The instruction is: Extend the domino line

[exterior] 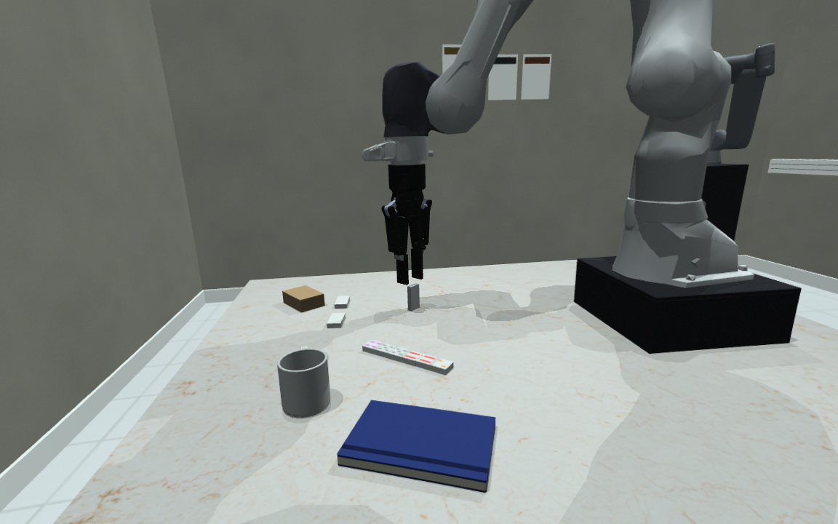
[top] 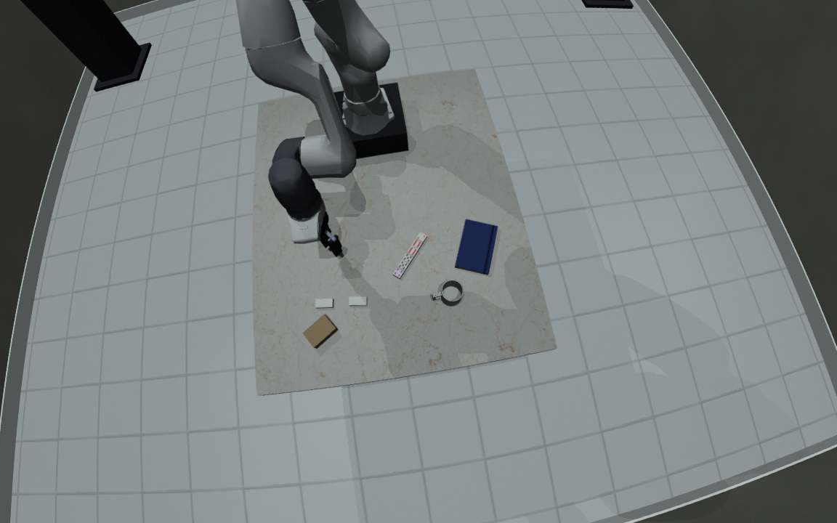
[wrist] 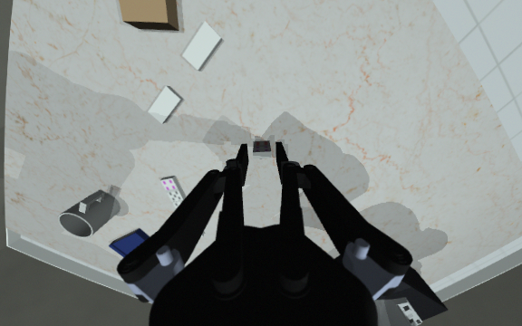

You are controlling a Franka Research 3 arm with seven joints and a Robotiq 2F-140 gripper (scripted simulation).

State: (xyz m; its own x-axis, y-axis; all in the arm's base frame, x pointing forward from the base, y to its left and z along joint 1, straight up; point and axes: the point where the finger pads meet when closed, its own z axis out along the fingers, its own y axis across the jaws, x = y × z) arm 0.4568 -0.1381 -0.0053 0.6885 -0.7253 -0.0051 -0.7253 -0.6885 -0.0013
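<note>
My hand is 70 mm above the white domino, 10 mm to the right of it and 10 mm past it. The rest, counted from my hand: grey mug (340 mm to the left, 180 mm ahead, 70 mm below); then blue book (450 mm to the left, 90 mm below, 30 mm ahead); then brown block (240 mm ahead, 80 mm below, 60 mm to the right).
</note>
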